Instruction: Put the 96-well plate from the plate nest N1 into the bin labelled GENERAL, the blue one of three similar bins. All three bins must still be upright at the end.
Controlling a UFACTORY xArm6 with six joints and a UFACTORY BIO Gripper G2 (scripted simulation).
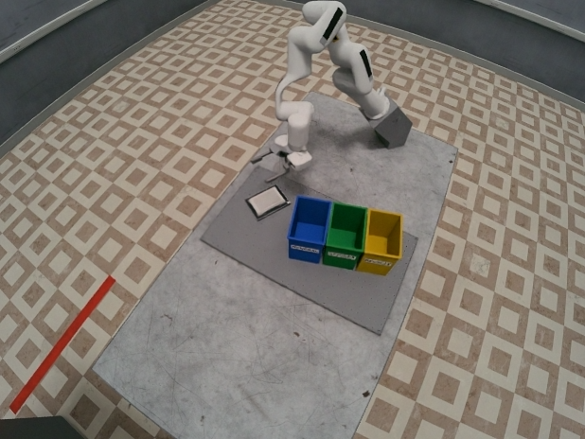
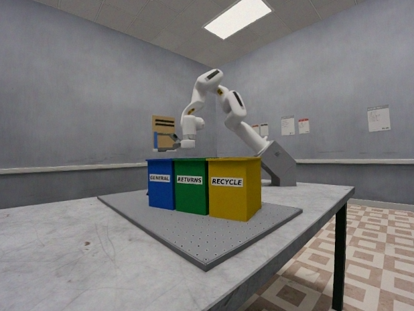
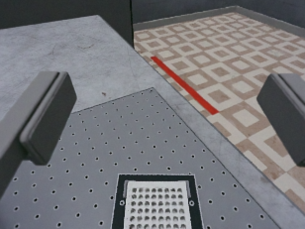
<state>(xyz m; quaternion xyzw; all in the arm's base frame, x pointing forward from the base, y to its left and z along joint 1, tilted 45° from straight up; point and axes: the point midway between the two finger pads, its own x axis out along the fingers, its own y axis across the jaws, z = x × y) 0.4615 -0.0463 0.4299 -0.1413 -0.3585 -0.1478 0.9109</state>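
Right now my hand is 20 cm above the white 96-well plate. From my hand the other things lie so: blue general bin: 8 cm ahead, 24 cm to the left, 14 cm below; then green returns bin: 4 cm ahead, 37 cm to the left, 14 cm below; then black plate nest N1: 22 cm below.
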